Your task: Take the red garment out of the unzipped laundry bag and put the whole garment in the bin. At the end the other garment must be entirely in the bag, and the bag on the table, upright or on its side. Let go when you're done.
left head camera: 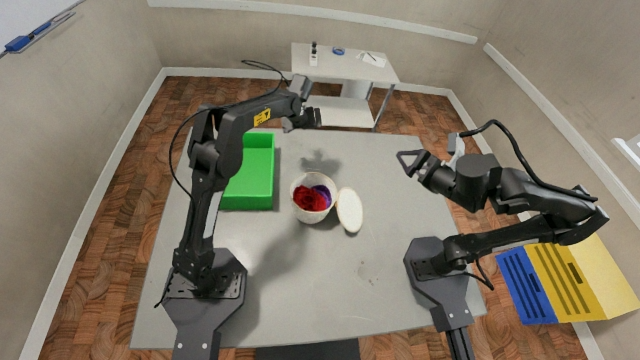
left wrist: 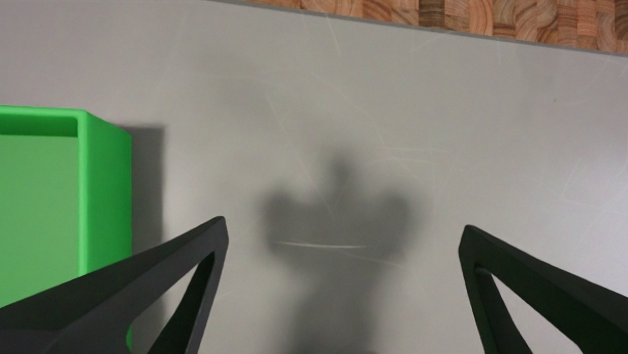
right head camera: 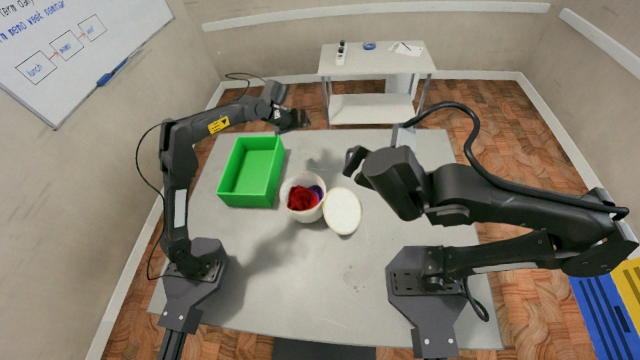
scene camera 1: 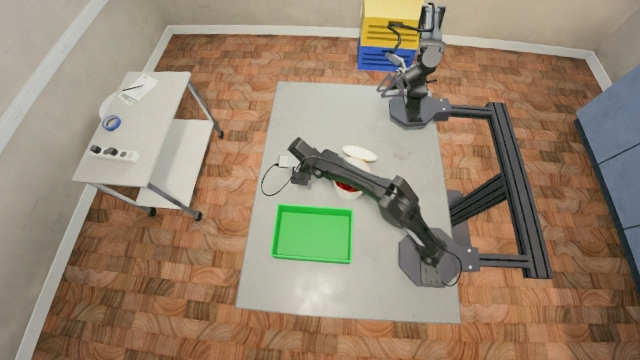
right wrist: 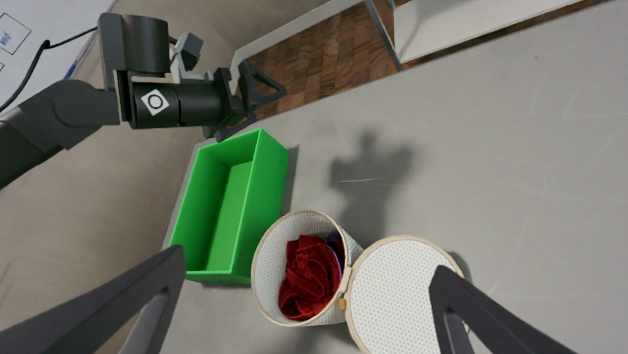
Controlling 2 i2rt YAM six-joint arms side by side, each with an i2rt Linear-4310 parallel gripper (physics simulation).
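Observation:
The white laundry bag [left head camera: 311, 217] [right head camera: 305, 216] [right wrist: 268, 250] stands upright on the table, its round lid [left head camera: 349, 210] [right head camera: 342, 211] [scene camera 1: 359, 153] [right wrist: 400, 295] folded open to the right. Inside lies the red garment [left head camera: 308, 199] [right head camera: 302, 198] [right wrist: 310, 275], with a purple garment [left head camera: 324, 194] [right head camera: 317, 191] [right wrist: 336, 244] beside it, partly hidden. The green bin [left head camera: 273, 175] [right head camera: 251, 172] [scene camera 1: 313, 235] [left wrist: 107, 190] [right wrist: 265, 195] is empty, left of the bag. My left gripper [left wrist: 341, 232] is open and empty, high above the table's far part. My right gripper [right wrist: 310, 266] is open and empty, raised right of the bag.
A side table [left head camera: 345, 65] [right head camera: 375, 57] [scene camera 1: 140, 120] with a power strip, blue tape and paper stands beyond the table's far edge. The left arm [scene camera 1: 395, 195] crosses over the bag in the scene view. Blue and yellow crates [scene camera 1: 390, 40] stand on the floor.

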